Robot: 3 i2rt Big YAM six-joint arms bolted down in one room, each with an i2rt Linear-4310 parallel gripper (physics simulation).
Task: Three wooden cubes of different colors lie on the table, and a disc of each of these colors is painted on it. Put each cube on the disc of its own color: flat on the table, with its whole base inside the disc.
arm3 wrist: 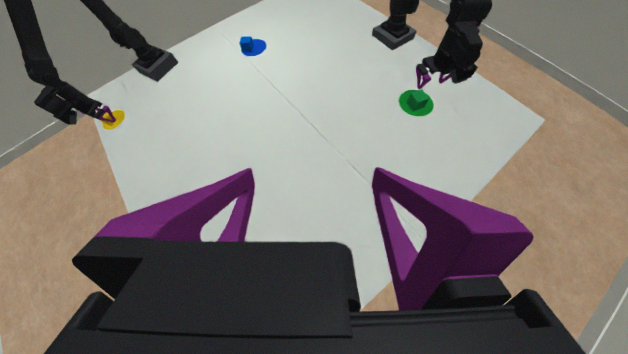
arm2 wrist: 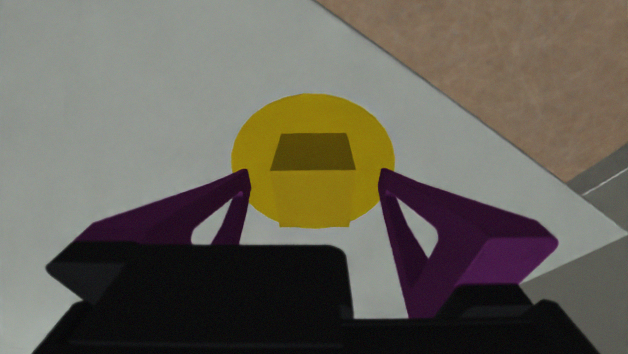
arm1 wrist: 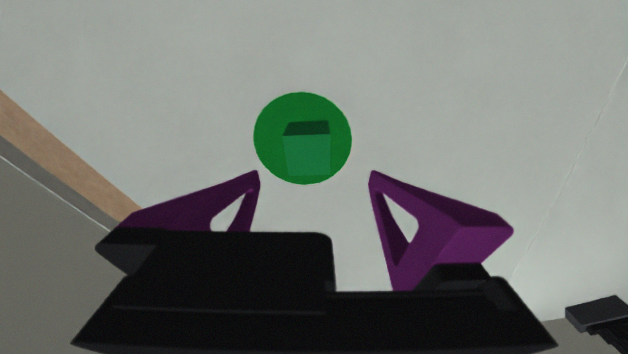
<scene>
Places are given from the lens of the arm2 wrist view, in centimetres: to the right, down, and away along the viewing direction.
yellow cube [arm2 wrist: 313,174]: 0, 0, 10
yellow disc [arm2 wrist: 255,145]: -4, -2, 13
The marked spots on the yellow disc and the yellow cube are 5 cm apart.
</scene>
